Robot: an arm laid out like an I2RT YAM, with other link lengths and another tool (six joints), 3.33 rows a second.
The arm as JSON. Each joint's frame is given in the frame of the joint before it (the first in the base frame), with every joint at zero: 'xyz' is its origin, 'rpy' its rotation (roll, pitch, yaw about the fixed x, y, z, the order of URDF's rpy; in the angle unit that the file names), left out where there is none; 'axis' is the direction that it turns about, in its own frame. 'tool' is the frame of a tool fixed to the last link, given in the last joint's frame.
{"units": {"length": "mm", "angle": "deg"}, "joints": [
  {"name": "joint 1", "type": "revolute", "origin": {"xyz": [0.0, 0.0, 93.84]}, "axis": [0.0, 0.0, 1.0]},
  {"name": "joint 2", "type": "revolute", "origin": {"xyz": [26.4, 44.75, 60.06], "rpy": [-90.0, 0.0, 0.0]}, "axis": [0.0, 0.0, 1.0]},
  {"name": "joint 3", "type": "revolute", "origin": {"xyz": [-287.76, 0.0, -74.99], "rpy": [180.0, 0.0, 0.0]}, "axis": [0.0, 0.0, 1.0]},
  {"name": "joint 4", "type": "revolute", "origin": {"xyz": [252.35, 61.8, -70.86]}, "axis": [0.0, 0.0, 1.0]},
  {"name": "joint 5", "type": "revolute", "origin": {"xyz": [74.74, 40.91, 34.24], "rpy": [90.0, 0.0, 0.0]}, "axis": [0.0, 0.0, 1.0]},
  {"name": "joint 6", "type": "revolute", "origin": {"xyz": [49.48, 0.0, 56.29], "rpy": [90.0, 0.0, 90.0]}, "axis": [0.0, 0.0, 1.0]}
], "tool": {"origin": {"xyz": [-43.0, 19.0, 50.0], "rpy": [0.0, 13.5, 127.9]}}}
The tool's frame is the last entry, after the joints.
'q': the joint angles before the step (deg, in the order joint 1, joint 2, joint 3, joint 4, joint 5, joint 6). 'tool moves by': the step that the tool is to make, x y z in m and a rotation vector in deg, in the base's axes. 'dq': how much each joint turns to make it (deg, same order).
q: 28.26, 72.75, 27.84, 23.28, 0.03, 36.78
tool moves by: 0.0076, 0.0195, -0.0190, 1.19, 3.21, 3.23
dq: 1.62, 7.82, 1.38, 4.26, -2.49, 1.78
